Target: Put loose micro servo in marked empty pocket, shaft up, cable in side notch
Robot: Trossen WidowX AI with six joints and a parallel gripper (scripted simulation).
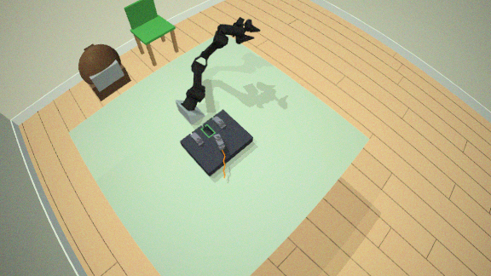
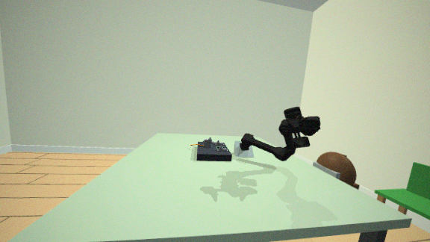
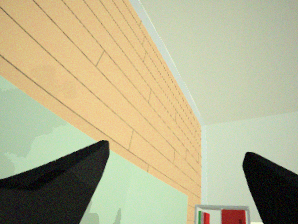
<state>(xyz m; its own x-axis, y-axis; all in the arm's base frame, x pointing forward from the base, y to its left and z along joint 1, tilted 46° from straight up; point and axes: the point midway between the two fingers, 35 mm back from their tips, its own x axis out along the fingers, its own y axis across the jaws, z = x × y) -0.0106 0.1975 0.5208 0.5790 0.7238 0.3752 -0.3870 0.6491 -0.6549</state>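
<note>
Now: gripper tip 27 cm short of the deck, 57 cm to the left of it and 25 cm above it.
</note>
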